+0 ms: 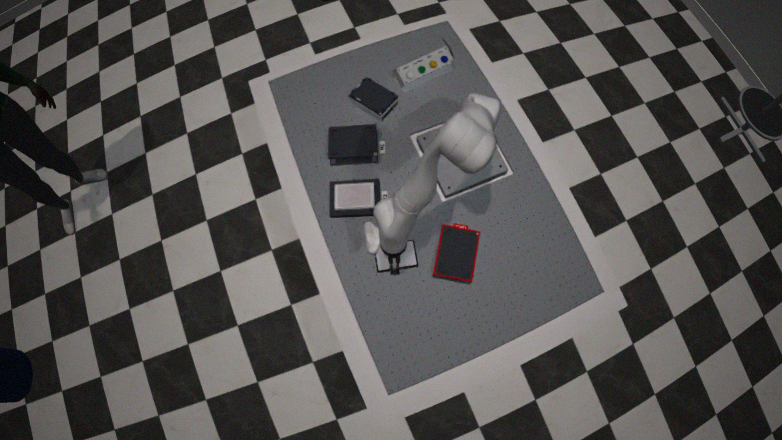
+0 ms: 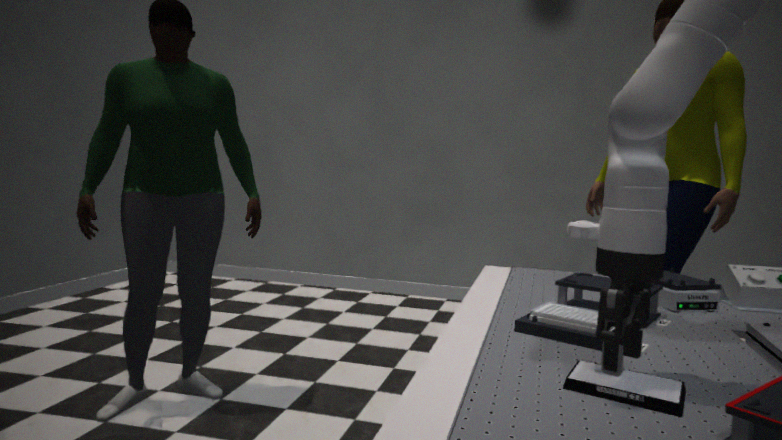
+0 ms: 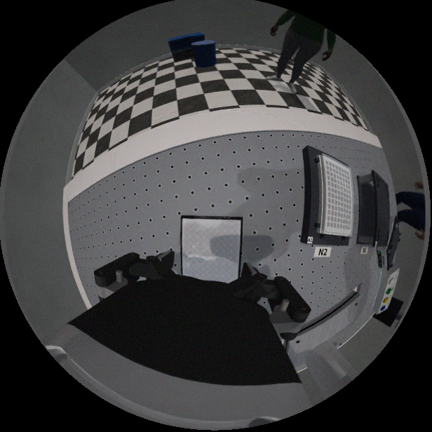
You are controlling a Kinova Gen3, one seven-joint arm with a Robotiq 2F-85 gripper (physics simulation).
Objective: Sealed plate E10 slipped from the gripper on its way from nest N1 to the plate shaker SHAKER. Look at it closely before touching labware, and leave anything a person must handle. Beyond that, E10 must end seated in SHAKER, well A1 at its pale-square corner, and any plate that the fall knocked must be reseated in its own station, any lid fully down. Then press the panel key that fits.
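Frame: origin at the arm's base, x down, y ahead, z right, level; millimetres.
Where they show: gripper, fingertip midpoint: [image 2: 621,365].
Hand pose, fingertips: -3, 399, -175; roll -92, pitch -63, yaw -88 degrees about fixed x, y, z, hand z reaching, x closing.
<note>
Each offset is from my fingertips to the centre of the thing, as dx, dy, dz. "*": to the spot under its first point.
A black-rimmed plate with a silvery top {+25, -4, +0} [image 1: 407,256] [image 2: 656,384] [image 3: 211,245] lies flat, seal side up, on the perforated table; its side label is too small to read surely. My gripper [image 1: 394,270] [image 2: 622,362] [image 3: 207,264] is open above it, with nothing held; whether the fingertips touch it is unclear. A pale, many-welled plate {+0, +16, +232} [image 1: 354,195] [image 2: 565,316] [image 3: 336,197] sits on nest N2 {* -4, +78, +251} [image 1: 333,199] [image 3: 310,200]; I cannot tell if it is fully down. Nest N1 {+1, -67, +400} [image 1: 352,141] [image 3: 367,210] is a dark raised stand. SHAKER {* -23, -214, +519} [image 1: 374,97] [image 2: 690,300] shows a green display. The key panel {* -32, -349, +542} [image 1: 404,76] [image 3: 393,280] has white, green, yellow and blue keys.
A red-edged dark station {+10, -168, -93} [image 1: 438,251] [image 2: 754,391] stands beside the silvery plate. My arm's mounting plate [image 1: 475,184] lies behind it. A person in green [image 2: 174,125] [image 3: 306,35] stands off the table; a person in yellow [image 2: 705,131] stands behind my arm.
</note>
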